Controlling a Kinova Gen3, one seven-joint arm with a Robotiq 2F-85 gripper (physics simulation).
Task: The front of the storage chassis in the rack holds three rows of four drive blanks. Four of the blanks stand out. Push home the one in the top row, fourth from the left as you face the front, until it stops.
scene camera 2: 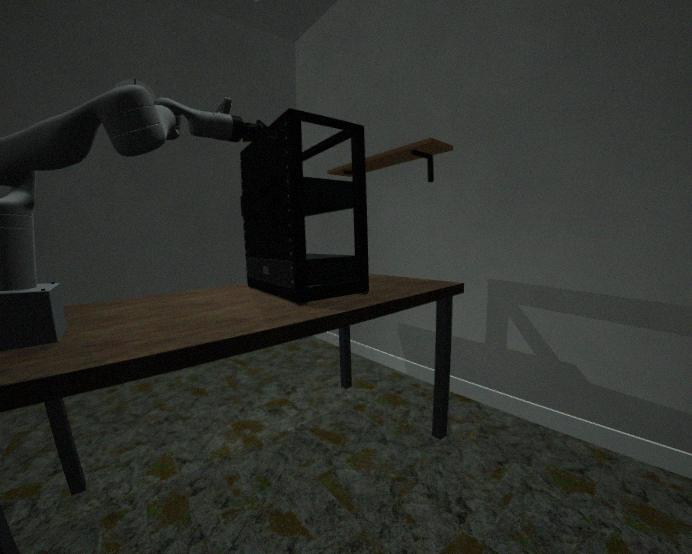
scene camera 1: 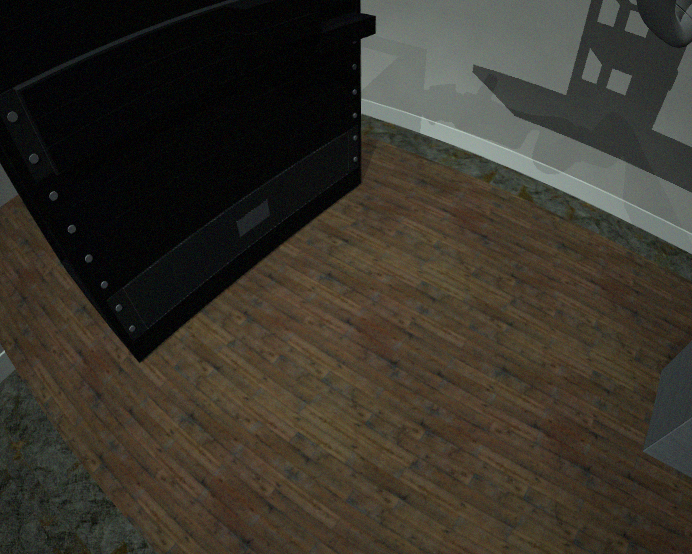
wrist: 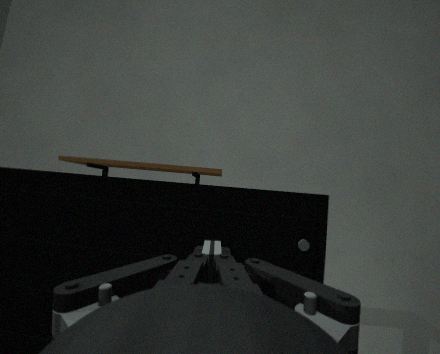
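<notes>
The black rack stands on the table, its front very dark. The storage chassis and its drive blanks cannot be told apart in the blackness, so which blanks stand out is not visible. My gripper is shut and empty. In scene camera 2 it is at the upper front of the rack; its tips blend into the dark there. In the wrist view the pale fingertips lie over the rack's dark upper front, left of a round screw near the right edge. Contact cannot be told.
A dark block juts out at the rack's right edge. A lighter panel crosses the rack's lower front. A wooden wall shelf is behind the rack. The wooden table carries the rack and the arm's base.
</notes>
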